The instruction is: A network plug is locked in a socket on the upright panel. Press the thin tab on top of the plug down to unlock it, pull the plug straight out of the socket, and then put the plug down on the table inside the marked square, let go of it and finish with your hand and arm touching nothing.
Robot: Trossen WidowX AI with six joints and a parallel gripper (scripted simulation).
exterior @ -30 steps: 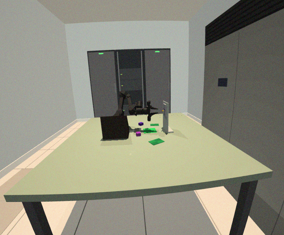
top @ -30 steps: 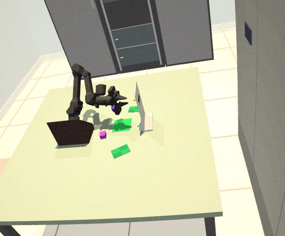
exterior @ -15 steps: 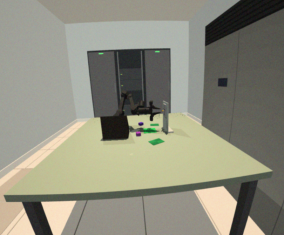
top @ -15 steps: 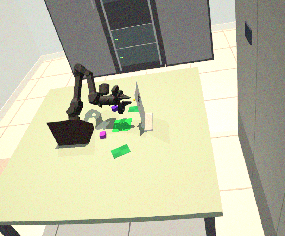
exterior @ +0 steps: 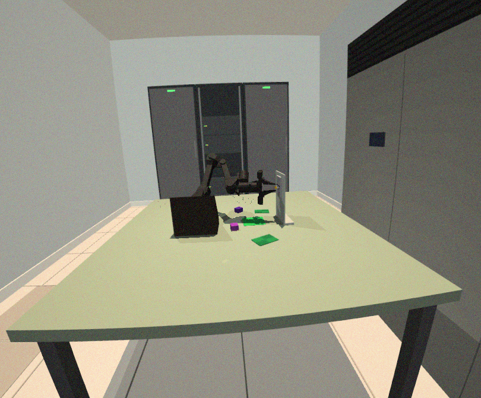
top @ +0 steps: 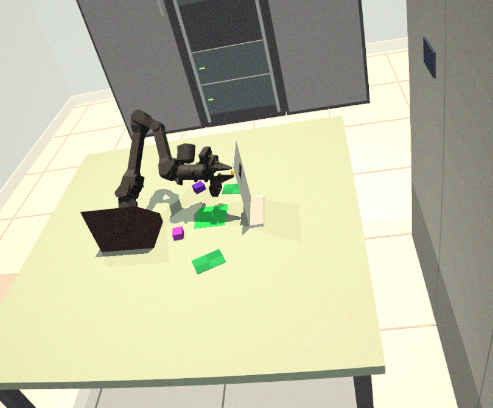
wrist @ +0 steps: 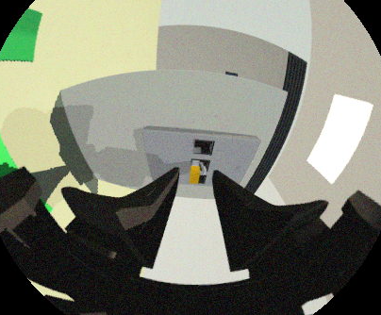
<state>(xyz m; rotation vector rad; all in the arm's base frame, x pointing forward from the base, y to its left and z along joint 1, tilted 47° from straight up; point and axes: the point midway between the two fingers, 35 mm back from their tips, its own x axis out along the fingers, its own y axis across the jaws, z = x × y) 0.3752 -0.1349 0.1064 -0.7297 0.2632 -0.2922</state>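
Now: gripper tip 10 mm short of the network plug. Round my gripper tip: upright panel: 70 mm below, 30 mm ahead; green marked square: 190 mm below, 130 mm behind, 20 mm to the left.
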